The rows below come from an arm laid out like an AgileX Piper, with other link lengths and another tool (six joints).
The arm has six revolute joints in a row. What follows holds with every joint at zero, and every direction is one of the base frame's. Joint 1 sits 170.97 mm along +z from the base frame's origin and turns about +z. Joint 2 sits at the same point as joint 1 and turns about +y. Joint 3 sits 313.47 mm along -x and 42.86 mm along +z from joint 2 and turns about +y. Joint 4 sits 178.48 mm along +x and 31.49 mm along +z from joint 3 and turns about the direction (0.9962, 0, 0.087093). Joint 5 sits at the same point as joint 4 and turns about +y. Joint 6 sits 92.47 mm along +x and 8.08 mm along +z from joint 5 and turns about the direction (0.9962, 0, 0.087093). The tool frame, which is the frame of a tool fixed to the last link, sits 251.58 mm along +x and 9 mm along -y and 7.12 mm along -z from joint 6; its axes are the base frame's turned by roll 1.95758, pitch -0.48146 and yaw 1.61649 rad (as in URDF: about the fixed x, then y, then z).
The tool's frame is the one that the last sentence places.
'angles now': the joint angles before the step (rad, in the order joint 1, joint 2, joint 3, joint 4, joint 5, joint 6). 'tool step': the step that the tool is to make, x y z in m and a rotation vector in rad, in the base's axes. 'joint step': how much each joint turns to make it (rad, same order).
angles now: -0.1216, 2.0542, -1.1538, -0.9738, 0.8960, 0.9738
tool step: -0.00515, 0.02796, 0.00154, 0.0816, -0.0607, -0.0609
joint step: 0.0117, -0.0630, 0.0000, 0.1264, -0.0009, -0.0205
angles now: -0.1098, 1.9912, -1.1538, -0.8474, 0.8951, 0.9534
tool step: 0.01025, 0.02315, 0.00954, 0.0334, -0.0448, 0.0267
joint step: 0.0430, -0.0535, 0.0000, 0.0524, -0.0011, -0.0219
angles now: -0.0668, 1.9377, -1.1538, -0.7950, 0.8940, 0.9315
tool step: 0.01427, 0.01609, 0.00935, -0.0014, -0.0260, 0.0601
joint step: 0.0523, -0.0294, 0.0000, 0.0001, -0.0018, -0.0084
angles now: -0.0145, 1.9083, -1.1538, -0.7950, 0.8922, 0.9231
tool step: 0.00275, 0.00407, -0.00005, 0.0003, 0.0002, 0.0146
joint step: 0.0124, 0.0000, -0.0001, 0.0001, -0.0012, -0.0020
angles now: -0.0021, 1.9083, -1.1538, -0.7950, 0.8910, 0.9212
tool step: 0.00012, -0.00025, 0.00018, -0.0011, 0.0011, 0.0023
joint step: 0.0000, 0.0000, 0.0000, -0.0010, 0.0000, -0.0020
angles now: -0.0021, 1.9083, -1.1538, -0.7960, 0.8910, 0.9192
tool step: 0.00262, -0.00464, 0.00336, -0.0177, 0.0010, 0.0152
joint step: 0.0001, 0.0000, 0.0001, -0.0222, -0.0001, -0.0017
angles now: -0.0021, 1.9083, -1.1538, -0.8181, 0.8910, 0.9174
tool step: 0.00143, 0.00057, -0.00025, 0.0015, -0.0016, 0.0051
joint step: 0.0000, 0.0000, 0.0001, -0.0002, -0.0047, -0.0028
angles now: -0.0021, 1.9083, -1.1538, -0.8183, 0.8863, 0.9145
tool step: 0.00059, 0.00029, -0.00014, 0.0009, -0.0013, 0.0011
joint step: 0.0000, 0.0000, 0.0000, 0.0001, -0.0019, 0.0000
